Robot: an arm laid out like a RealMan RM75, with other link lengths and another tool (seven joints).
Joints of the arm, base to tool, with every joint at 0 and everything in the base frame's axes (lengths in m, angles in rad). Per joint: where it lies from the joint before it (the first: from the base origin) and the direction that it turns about. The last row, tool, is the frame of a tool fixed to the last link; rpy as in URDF.
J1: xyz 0 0 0.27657 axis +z
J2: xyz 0 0 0 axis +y
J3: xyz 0 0 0.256 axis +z
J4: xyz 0 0 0 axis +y
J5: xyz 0 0 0.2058 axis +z
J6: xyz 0 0 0 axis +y
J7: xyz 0 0 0.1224 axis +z
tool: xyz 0.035 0.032 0.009 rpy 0 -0.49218 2.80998
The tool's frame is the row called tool.
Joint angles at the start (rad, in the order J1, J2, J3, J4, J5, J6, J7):
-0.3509 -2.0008 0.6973 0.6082 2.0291 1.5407 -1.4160
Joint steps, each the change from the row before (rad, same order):
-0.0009 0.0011 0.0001 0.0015 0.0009 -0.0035 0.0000
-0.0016 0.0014 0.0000 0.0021 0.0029 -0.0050 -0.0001
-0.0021 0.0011 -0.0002 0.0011 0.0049 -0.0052 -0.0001
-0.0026 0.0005 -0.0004 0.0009 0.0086 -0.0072 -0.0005
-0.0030 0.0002 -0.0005 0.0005 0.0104 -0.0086 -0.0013
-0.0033 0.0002 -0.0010 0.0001 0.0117 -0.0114 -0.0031
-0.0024 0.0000 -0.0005 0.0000 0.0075 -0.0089 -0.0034
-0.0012 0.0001 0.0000 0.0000 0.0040 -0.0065 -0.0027
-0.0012 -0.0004 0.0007 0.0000 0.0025 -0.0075 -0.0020
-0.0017 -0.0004 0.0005 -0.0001 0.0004 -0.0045 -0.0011
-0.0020 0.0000 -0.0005 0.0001 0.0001 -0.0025 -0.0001
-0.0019 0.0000 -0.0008 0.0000 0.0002 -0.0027 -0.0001
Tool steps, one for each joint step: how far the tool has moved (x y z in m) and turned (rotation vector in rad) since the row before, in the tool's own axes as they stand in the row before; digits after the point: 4 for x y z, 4 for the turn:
-0.0007 0.0006 0.0002 -0.0029 0.0004 0.0046
-0.0008 0.0009 0.0003 -0.0041 0.0020 0.0067
-0.0004 0.0009 0.0005 -0.0041 0.0038 0.0061
0.0002 0.0011 0.0007 -0.0059 0.0068 0.0067
0.0004 0.0012 0.0009 -0.0073 0.0081 0.0065
0.0004 0.0017 0.0011 -0.0107 0.0084 0.0063
0.0002 0.0012 0.0009 -0.0085 0.0052 0.0036
0.0001 0.0009 0.0006 -0.0065 0.0027 0.0021
0.0001 0.0008 0.0008 -0.0062 0.0015 0.0026
-0.0002 0.0003 0.0009 -0.0026 -0.0002 0.0018
-0.0006 0.0002 0.0007 -0.0008 -0.0010 0.0023
-0.0005 0.0003 0.0007 -0.0012 -0.0012 0.0022

